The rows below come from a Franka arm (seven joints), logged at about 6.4 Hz.
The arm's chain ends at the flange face. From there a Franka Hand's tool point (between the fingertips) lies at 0.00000 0.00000 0.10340 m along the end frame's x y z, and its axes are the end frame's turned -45 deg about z.
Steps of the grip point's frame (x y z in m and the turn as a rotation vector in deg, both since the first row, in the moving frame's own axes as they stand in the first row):
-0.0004, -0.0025, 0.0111, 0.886, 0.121, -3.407
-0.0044, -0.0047, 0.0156, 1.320, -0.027, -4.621
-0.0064, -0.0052, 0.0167, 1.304, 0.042, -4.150
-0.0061, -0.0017, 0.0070, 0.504, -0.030, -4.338
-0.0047, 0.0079, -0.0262, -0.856, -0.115, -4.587
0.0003, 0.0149, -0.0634, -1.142, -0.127, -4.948
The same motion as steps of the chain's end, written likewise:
-0.0010, -0.0002, 0.0111, 0.712, -0.541, -3.407
-0.0047, 0.0014, 0.0156, 0.914, -0.952, -4.621
-0.0065, 0.0025, 0.0167, 0.952, -0.892, -4.150
-0.0048, 0.0037, 0.0070, 0.335, -0.378, -4.338
0.0013, 0.0077, -0.0262, -0.687, 0.524, -4.587
0.0094, 0.0088, -0.0634, -0.897, 0.718, -4.948

